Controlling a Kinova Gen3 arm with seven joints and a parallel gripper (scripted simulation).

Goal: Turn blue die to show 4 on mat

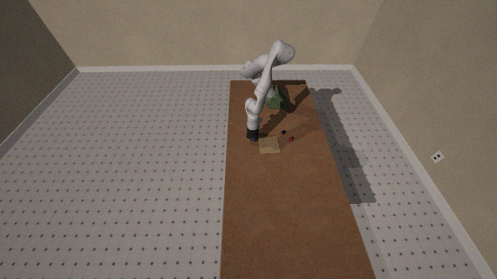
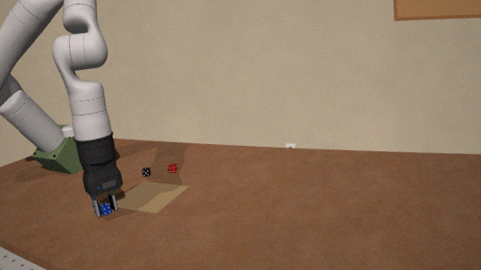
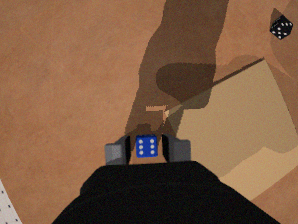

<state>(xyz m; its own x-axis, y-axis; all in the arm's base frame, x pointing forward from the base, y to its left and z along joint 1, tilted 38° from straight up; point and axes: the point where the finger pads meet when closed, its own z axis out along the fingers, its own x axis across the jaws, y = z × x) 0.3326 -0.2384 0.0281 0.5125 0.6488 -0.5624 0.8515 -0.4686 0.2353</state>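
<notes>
Right now the blue die is 10 mm below my hand. From my hand the other things lie so: red die: 260 mm to the left, 50 mm ahead, 10 mm below; tan mat: 100 mm to the left, 60 mm ahead, 20 mm below; black die: 220 mm to the left, 20 mm behind, 10 mm below.
</notes>
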